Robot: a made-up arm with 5 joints.
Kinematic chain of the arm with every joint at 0, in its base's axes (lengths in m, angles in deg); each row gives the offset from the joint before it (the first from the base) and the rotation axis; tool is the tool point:
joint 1: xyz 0 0 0.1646 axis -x
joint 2: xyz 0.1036 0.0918 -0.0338 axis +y
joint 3: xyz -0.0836 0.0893 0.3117 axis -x
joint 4: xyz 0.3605 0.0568 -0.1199 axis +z
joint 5: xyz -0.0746 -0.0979 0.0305 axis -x
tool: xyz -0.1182 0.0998 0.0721
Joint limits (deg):
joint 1: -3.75..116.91
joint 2: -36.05..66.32
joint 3: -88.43..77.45
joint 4: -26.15..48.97
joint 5: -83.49..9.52
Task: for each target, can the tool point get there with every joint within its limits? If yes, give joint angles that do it. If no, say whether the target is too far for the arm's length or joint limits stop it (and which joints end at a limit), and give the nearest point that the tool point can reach.
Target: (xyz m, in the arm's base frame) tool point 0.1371 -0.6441 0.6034
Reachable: no: joint limits stop it (at a limit: joint 1, joint 4, joint 5) | nearest point 0.1315 -0.0368 0.5569 | short by 0.609 m
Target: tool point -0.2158 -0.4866 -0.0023
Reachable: no: joint limits stop it (at a limit: joint 2, joint 3, joint 5) | nearest point 0.3186 -0.2600 0.0754 | short by 0.586 m
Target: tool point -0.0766 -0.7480 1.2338
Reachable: no: too far | nearest point 0.0648 0.0020 0.6435 | short by 0.965 m
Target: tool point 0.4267 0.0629 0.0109
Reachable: yes | joints 100.53 50.61 5.55 22.32 -19.92
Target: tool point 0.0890 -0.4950 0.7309
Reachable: no: joint limits stop it (at a limit: joint 1, joint 2, joint 4, joint 5) | nearest point 0.1031 -0.0306 0.5887 | short by 0.486 m
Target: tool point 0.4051 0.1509 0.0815
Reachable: yes | joints 52.96 53.10 36.46 22.92 1.89
